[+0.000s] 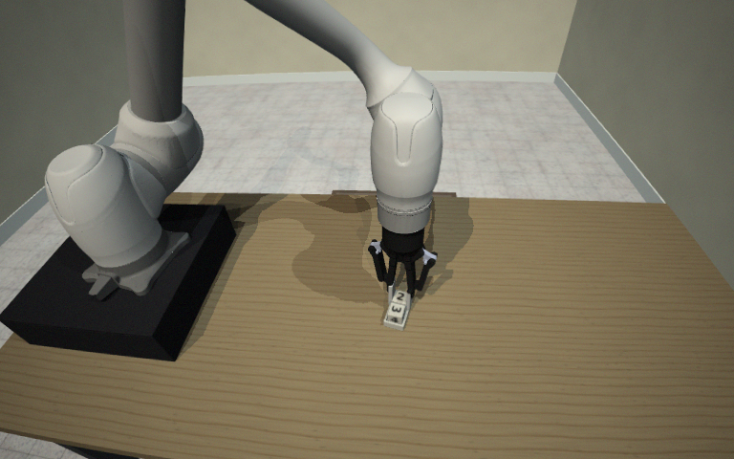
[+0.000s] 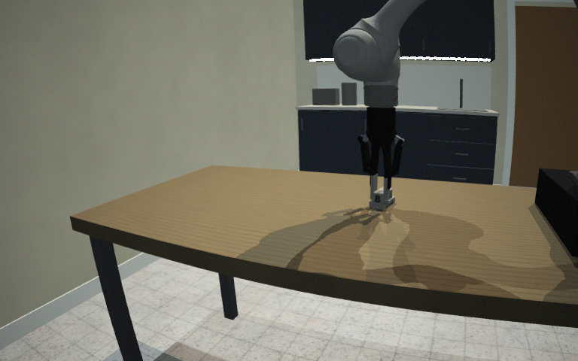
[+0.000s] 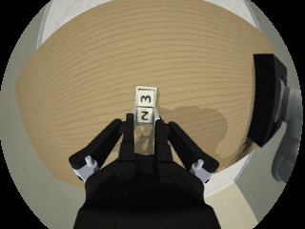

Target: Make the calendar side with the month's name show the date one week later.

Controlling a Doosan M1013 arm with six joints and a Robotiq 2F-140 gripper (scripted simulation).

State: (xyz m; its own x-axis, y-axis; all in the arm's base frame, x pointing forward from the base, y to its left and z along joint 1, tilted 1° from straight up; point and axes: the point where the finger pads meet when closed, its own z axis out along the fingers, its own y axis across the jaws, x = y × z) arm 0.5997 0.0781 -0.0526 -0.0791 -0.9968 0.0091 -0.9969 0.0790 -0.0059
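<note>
Now: hand 20 mm to the left of the white tray and 40 mm above it.
</note>
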